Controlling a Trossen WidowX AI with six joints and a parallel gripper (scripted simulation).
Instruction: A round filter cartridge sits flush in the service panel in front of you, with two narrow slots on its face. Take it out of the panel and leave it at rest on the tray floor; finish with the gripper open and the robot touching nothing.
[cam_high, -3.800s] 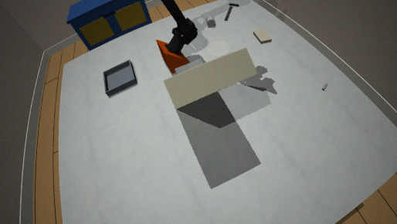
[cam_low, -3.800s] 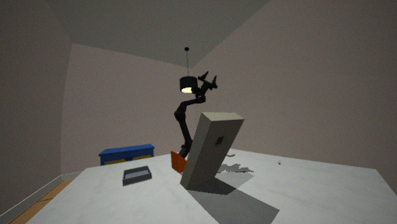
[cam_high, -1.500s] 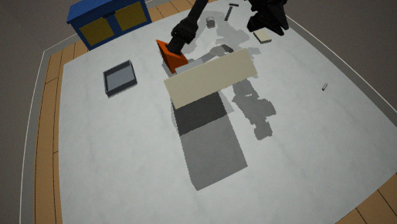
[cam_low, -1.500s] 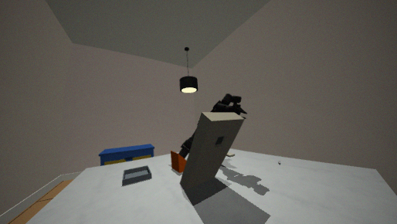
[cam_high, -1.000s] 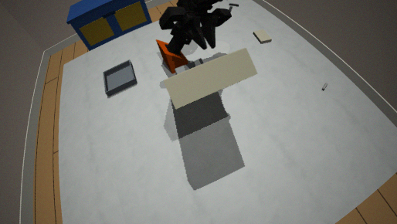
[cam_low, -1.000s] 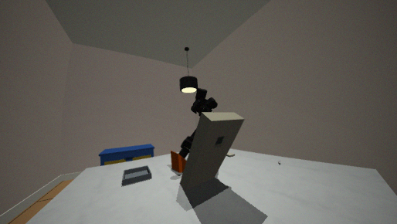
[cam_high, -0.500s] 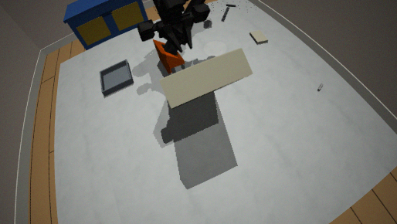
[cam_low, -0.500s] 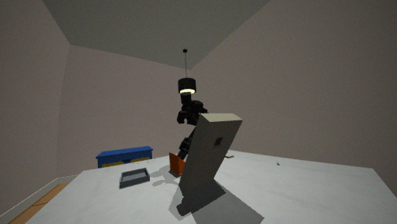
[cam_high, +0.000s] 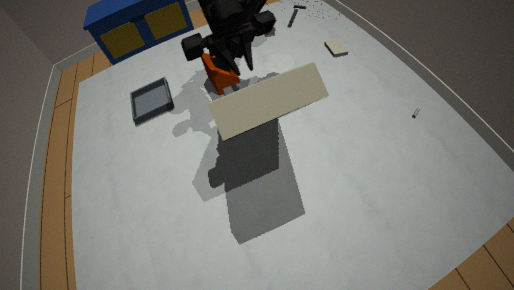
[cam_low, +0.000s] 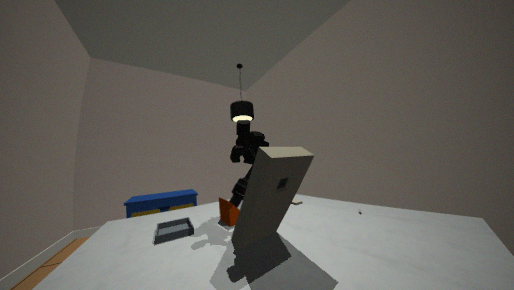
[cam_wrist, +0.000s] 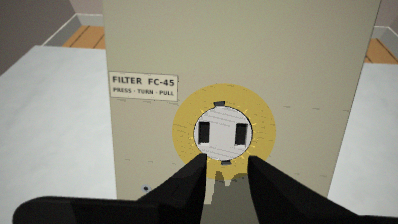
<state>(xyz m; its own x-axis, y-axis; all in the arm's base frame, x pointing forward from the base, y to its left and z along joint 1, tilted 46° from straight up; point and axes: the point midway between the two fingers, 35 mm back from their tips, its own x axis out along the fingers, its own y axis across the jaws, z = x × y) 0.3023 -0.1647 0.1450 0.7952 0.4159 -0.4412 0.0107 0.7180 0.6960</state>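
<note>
Now: the round filter cartridge 5 cm ahead of my gripper tip and 4 cm below it. The rest, counted from my gripper tip: tan service panel (11 cm below); then tray (39 cm behind, 28 cm below, 27 cm to the right); then small grey bit (50 cm to the left, 28 cm below, 13 cm ahead).
</note>
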